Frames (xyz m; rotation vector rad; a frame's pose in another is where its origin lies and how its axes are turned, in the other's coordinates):
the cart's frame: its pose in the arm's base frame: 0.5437 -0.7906 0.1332 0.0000 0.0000 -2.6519
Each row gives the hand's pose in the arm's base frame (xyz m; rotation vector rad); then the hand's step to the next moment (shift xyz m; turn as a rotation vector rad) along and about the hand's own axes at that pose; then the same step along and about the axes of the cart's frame.
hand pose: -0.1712 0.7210 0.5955 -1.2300 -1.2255 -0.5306
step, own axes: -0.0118 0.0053 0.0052 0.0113 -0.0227 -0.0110
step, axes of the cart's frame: -0.0001 -0.0034 -0.0135 0.0164 0.0072 0.0210
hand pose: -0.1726 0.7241 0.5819 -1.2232 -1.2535 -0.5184
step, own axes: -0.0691 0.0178 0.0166 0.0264 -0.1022 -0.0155
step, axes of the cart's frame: 0.0117 -0.0062 -0.0720 0.0826 0.0016 0.0674
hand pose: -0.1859 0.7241 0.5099 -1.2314 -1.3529 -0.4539
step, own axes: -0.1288 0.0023 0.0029 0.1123 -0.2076 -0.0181
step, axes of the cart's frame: 0.0497 0.0260 -0.1160 0.1446 -0.0227 0.1860
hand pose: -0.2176 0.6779 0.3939 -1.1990 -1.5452 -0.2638
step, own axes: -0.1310 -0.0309 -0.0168 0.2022 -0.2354 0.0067
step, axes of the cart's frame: 0.0720 0.0712 -0.0902 0.1425 -0.0818 0.2633
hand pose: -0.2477 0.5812 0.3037 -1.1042 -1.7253 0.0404
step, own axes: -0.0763 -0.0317 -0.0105 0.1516 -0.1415 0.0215
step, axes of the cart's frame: 0.0438 0.0615 -0.0351 0.0850 -0.0810 0.1723
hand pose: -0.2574 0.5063 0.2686 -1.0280 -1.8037 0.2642
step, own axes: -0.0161 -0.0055 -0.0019 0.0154 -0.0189 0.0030
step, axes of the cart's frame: 0.0067 0.0144 -0.0064 0.0125 -0.0074 0.0198
